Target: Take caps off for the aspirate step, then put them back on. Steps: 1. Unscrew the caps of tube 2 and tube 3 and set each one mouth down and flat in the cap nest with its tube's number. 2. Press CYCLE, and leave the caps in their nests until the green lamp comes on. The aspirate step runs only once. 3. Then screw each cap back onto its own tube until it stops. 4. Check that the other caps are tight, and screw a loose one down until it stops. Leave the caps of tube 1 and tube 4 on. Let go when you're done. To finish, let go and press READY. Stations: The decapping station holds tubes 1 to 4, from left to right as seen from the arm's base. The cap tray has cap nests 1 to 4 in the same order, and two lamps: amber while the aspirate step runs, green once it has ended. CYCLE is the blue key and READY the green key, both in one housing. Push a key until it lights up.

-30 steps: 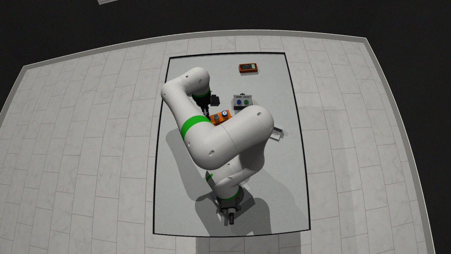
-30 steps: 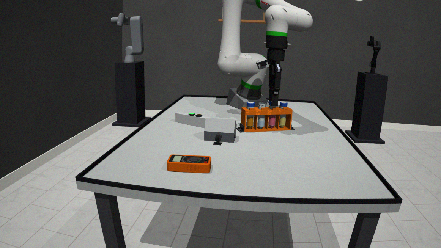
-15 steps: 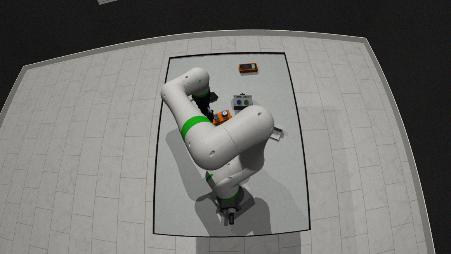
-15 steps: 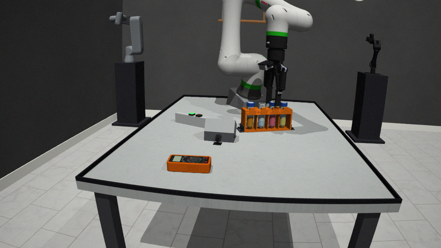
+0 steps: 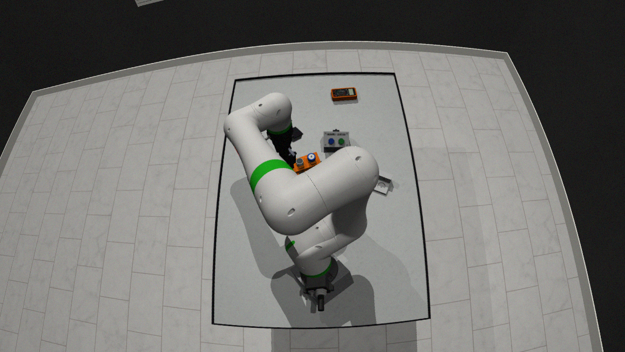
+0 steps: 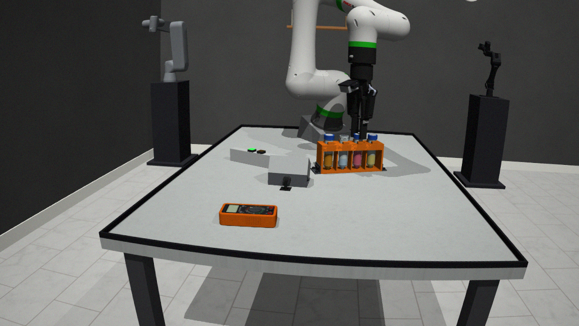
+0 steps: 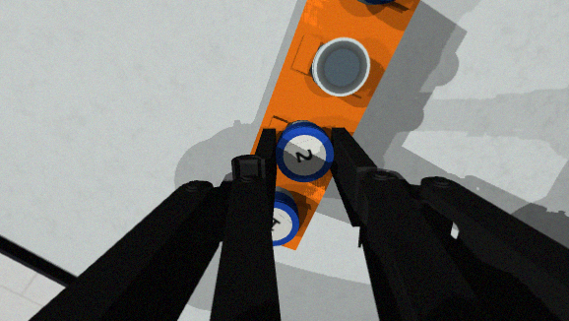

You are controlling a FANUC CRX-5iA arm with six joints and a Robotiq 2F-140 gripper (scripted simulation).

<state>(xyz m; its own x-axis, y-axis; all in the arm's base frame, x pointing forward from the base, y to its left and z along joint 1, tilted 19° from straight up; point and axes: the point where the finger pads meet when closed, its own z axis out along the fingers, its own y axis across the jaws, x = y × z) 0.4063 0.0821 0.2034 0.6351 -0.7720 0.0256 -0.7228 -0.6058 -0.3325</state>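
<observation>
Right now the cap 2 is 3 cm below my hand. Also, from my hand: blue key (19 cm to the right, 14 cm ahead, 8 cm below); cap 1 (5 cm to the left, 3 cm below, 2 cm behind); cap 4 (10 cm to the right, 3 cm below, 3 cm ahead).
</observation>
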